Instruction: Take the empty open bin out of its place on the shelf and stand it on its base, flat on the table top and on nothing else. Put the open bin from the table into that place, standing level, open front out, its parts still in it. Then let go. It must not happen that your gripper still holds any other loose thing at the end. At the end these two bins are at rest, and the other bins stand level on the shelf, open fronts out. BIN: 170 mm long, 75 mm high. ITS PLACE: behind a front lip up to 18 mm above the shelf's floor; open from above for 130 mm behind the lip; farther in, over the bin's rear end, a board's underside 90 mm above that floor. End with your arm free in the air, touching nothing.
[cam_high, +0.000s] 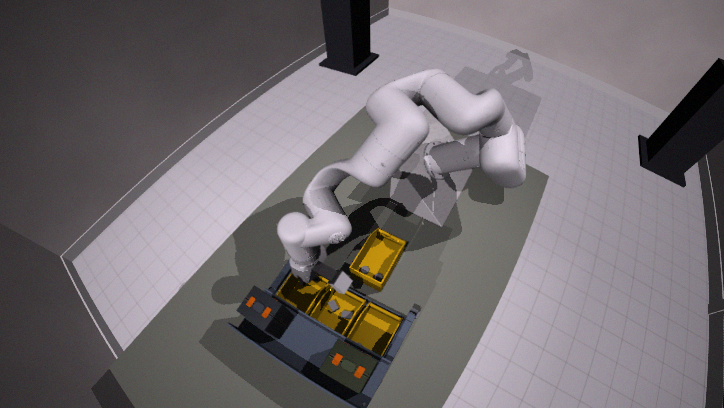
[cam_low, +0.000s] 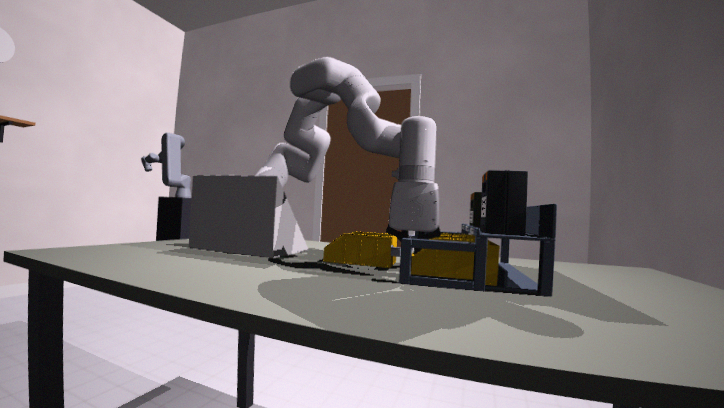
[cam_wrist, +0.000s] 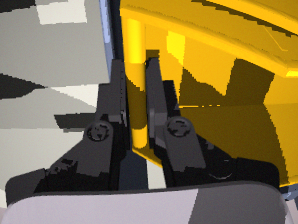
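Right now my hand is 110 mm to the right of the shelf's front bar, 30 mm above it and 20 mm past it. From my hand the other things lie so: black box 180 mm ahead, 120 mm above.
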